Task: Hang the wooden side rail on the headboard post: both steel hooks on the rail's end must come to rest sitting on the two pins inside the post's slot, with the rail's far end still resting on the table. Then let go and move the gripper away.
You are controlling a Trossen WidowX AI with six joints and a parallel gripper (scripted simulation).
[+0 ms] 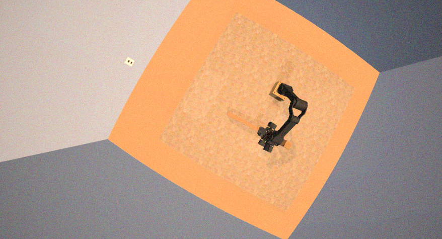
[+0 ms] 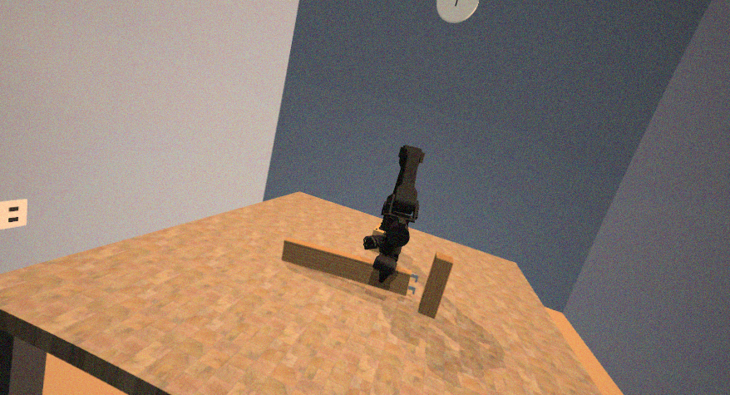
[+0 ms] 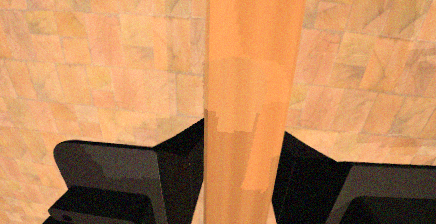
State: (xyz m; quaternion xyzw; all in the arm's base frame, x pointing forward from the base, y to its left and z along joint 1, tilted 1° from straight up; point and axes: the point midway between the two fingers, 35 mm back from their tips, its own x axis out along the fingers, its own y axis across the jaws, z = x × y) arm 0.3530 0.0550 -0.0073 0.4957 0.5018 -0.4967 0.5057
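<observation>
Now: gripper tip 150 mm to the right of the headboard post and 40 mm below it.
</observation>
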